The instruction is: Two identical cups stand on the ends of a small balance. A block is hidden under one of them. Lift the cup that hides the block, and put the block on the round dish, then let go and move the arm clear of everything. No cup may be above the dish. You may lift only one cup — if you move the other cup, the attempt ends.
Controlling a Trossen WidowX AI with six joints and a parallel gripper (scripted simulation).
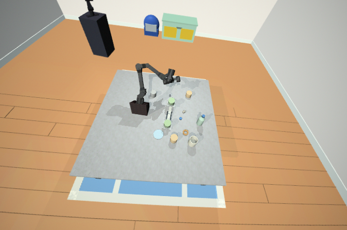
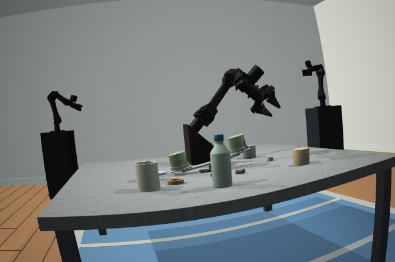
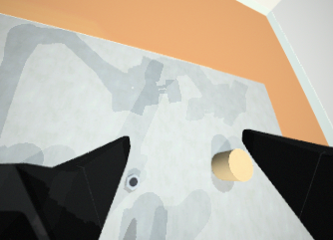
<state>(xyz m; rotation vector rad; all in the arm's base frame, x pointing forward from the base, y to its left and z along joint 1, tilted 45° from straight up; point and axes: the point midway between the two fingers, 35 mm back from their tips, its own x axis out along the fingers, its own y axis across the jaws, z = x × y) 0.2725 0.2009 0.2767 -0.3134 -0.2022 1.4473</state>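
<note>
Right now the block is 40 mm ahead of my gripper tip, 460 mm to the right of it and 180 mm below it. From my gripper tip the other things lie so: grey cup 220 mm behind, 100 mm to the right, 180 mm below; then pebble 200 mm ahead, 240 mm to the right, 210 mm below; then small balance 40 mm ahead, 320 mm to the right, 200 mm below.
</note>
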